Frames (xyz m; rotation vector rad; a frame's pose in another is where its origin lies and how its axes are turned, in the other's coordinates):
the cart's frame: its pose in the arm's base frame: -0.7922 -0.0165 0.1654 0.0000 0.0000 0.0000
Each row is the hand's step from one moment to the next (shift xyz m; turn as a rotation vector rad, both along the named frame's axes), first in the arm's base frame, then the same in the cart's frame.
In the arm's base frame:
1: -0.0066 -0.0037 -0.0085 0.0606 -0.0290 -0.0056
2: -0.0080 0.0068 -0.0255 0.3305 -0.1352 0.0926
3: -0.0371 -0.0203 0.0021 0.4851 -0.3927 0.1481
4: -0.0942 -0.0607 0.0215 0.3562 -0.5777 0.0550
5: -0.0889 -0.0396 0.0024 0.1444 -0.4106 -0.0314
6: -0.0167 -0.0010 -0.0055 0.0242 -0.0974 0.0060
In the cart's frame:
1: -0.0066 -0.0037 -0.0085 0.0606 -0.0290 -0.0056
2: -0.0080 0.0068 -0.0255 0.3305 -0.1352 0.0926
3: -0.0371 -0.0203 0.0021 0.4851 -0.3927 0.1481
4: -0.0942 -0.0607 0.0215 0.3562 -0.5777 0.0550
5: -0.0889 -0.0396 0.0024 0.1444 -0.4106 -0.0314
6: -0.0167 -0.0010 -0.0055 0.0242 -0.0974 0.0060

